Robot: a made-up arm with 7 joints.
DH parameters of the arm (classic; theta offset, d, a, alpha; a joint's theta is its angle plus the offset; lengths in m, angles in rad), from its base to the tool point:
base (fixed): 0 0.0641 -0.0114 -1.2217
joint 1: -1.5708 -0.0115 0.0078 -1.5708
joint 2: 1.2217 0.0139 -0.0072 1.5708
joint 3: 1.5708 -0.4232 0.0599 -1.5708
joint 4: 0 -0.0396 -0.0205 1.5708
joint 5: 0 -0.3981 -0.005 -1.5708
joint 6: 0 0.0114 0.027 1.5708
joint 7: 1.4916 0 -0.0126 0
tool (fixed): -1.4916 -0.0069 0 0
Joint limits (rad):
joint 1: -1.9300..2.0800
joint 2: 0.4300..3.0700
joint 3: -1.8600..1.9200
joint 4: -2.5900..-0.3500
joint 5: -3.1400..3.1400
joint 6: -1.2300..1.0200
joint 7: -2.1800..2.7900
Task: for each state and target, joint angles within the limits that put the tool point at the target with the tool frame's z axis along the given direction. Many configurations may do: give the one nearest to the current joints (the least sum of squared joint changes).
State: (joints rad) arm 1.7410 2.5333 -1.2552 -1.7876 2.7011 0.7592 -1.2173
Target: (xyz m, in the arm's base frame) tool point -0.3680 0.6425 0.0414 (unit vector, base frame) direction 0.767 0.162 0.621
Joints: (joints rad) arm 1.5088 1.9101 -0.9665 -1.1523 3.0553 0.7858 -1.2144
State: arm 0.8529 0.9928 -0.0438 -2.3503 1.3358 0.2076 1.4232
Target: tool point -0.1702 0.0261 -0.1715 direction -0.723 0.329 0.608
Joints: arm 1.7057 0.9484 -0.4183 -2.5900 0.6267 -0.2692 1.3100
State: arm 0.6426 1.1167 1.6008 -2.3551 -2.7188 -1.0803 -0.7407
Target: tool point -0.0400 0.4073 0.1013 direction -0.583 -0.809 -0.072
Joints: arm 0.6424 0.5474 1.6367 -2.2909 -2.2177 -0.9391 -0.7130
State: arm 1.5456 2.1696 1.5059 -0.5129 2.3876 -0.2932 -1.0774
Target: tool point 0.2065 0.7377 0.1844 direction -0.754 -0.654 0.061
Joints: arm 1.5042 1.7013 1.3019 -0.9539 2.6570 0.2037 -1.1117
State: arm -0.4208 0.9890 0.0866 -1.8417 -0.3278 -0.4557 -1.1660
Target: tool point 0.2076 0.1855 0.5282 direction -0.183 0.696 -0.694
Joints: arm -0.8581 1.5984 0.4716 -1.8887 -0.3945 -0.2705 -1.1828
